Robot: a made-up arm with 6 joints.
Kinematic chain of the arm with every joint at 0, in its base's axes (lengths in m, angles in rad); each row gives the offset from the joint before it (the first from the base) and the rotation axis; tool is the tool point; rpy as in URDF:
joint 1: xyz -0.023 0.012 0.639 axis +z
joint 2: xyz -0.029 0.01 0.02 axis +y
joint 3: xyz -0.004 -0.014 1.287 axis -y
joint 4: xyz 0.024 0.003 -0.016 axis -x
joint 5: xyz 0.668 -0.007 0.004 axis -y
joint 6: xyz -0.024 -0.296 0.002 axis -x
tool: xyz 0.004 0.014 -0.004 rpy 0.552 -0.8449 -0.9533
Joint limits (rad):
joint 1: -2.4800..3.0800
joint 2: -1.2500..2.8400
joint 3: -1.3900..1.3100
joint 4: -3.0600..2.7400
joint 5: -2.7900..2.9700
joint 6: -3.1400..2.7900
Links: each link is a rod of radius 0.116 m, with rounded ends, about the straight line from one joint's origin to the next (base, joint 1, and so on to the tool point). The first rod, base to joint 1, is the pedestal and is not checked.
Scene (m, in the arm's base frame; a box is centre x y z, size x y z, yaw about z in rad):
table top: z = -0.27
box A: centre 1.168 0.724 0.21 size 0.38 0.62 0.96 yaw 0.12
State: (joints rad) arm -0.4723 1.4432 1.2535 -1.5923 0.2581 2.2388
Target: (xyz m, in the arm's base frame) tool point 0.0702 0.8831 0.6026
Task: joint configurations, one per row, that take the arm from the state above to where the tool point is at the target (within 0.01 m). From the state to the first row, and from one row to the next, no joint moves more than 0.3 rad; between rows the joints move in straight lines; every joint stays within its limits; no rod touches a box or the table.
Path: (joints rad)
1: -0.2333 1.2785 1.0417 -1.6431 0.2609 2.2402
2: 0.0057 1.1138 0.8299 -1.6938 0.2636 2.2417
3: 0.2447 0.9491 0.6181 -1.7446 0.2664 2.2431
4: 0.4837 0.7844 0.4063 -1.7954 0.2691 2.2446
5: 0.7688 0.8692 0.1425 -1.8319 0.2682 2.2466
6: 1.0540 0.9540 -0.1212 -1.8684 0.2674 2.2485
7: 1.3392 1.0388 -0.3849 -1.9049 0.2665 2.2505

